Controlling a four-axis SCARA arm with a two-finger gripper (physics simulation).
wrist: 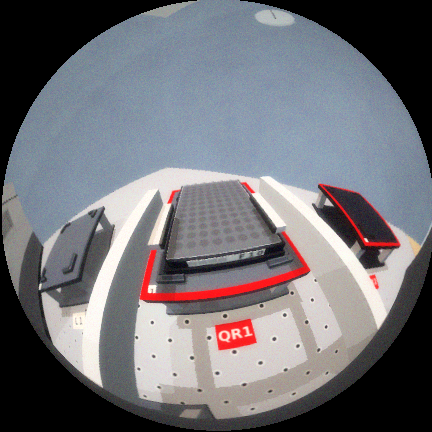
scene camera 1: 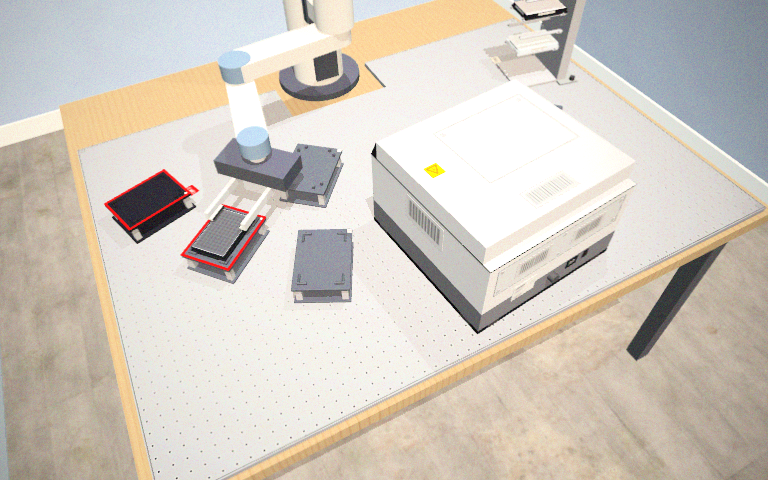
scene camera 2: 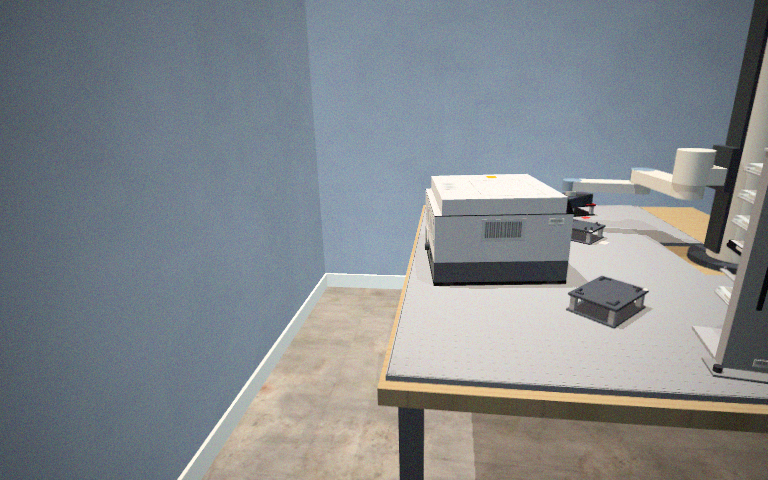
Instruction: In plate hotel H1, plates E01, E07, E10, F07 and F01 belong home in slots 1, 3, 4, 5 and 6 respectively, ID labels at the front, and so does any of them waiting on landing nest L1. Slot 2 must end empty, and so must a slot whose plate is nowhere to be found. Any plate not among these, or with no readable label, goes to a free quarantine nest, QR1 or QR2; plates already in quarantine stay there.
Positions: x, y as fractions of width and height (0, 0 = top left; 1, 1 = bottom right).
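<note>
There is a landing nest L1 (wrist: 0.18, 0.55) in this scene, and a quarantine nest QR2 (wrist: 0.83, 0.49) as well. As for my gripper (scene camera 1: 0.29, 0.46), I can see it from scene camera 1, and I find my gripper again in the wrist view (wrist: 0.49, 0.44).
</note>
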